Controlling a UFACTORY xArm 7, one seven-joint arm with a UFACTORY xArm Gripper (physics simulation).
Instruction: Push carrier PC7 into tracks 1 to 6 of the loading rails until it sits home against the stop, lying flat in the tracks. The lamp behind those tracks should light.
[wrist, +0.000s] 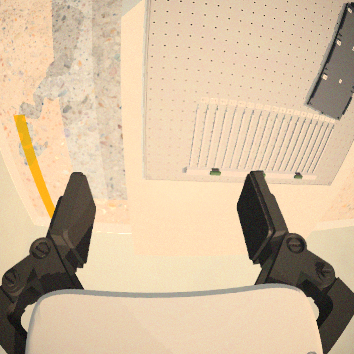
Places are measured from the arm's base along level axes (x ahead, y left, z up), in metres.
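Where they show: gripper, between the fingertips: (166, 189).
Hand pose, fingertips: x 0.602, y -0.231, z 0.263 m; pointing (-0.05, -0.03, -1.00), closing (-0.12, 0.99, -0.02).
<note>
Each offset is from my fingertips to the top centre of the thing. "spot": to the spot under its first point. Level surfaces: height alone.
The loading rails @(spot: 0.178 m ahead, 0.255 m left, 0.395 m down) (254, 142) are a row of thin parallel pale tracks at the right of centre in the wrist view, with small, unreadable marks along their far end. A pale bar (250, 175) runs across their near end, with small dark green parts (215, 172) (298, 176) on it; I cannot tell whether any lamp is lit. A dark grey flat piece @(0.118 m back, 0.441 m left, 0.365 m down) (331, 67) with small light marks lies at an angle at the upper right, cut off by the view's edge; I cannot tell whether it is carrier PC7. My gripper (166, 189) is wide open and empty, its right fingertip overlapping the bar in the view.
A pale perforated board @(0.395 m down) (172, 65) carries the rails and lies on a cream surface @(0.408 m down) (170, 215). To its left is a speckled stone-like floor (107, 100) with grey bands. A yellow strip (32, 160) runs along the far left.
</note>
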